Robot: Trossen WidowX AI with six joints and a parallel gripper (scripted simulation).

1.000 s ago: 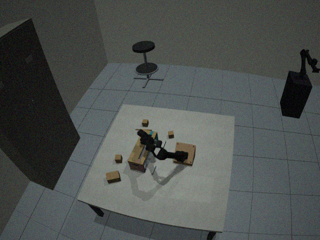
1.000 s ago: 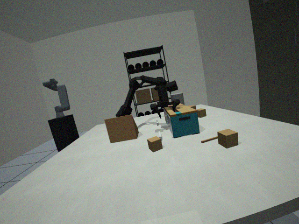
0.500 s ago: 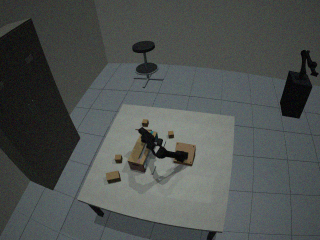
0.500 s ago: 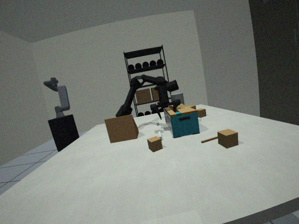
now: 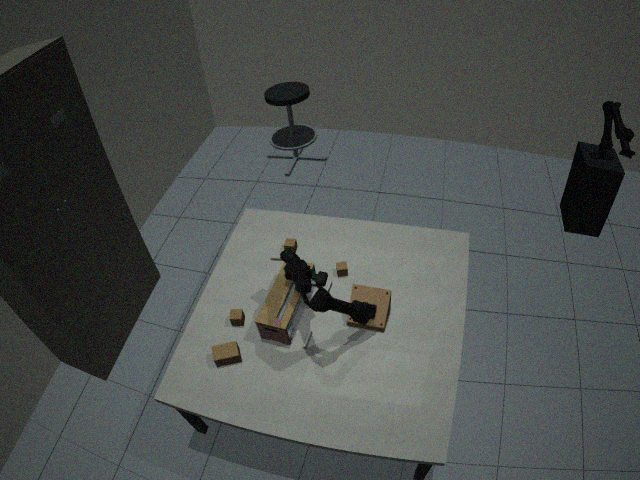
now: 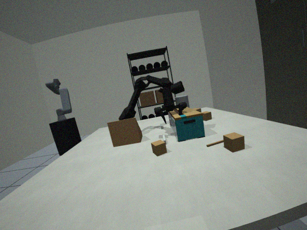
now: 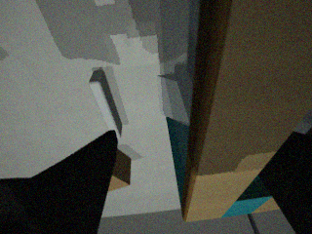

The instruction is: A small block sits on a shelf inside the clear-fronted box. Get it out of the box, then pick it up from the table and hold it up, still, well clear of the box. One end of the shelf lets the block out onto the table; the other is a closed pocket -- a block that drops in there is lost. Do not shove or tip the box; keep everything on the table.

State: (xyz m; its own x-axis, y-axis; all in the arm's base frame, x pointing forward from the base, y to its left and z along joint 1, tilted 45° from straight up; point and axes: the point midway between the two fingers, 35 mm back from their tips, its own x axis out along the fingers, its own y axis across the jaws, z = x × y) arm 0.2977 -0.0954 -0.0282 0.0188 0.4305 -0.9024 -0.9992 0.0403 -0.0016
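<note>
The green block lies 6 cm ahead of my gripper tip and 2 cm to the right of it. From my gripper tip the other things lie so: box 11 cm to the left, 4 cm ahead, 3 cm below; then thin stick 19 cm ahead, 18 cm to the right, 8 cm below.
</note>
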